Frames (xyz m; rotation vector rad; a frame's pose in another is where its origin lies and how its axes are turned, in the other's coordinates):
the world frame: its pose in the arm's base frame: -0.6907 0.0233 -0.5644 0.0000 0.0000 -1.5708
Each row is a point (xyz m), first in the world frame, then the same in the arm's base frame.
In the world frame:
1: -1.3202 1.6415 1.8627
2: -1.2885 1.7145 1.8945
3: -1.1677 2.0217 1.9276
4: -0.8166 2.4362 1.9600
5: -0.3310 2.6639 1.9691
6: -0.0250 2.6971 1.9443
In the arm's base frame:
1: 0.9508 1.3435 1.2983
2: 1.0238 1.3118 1.3301
3: 1.3310 1.1910 1.3632
4: 1.7455 0.8399 1.3956
5: 1.9732 0.3543 1.4047
6: 2.0064 0.0483 1.3799

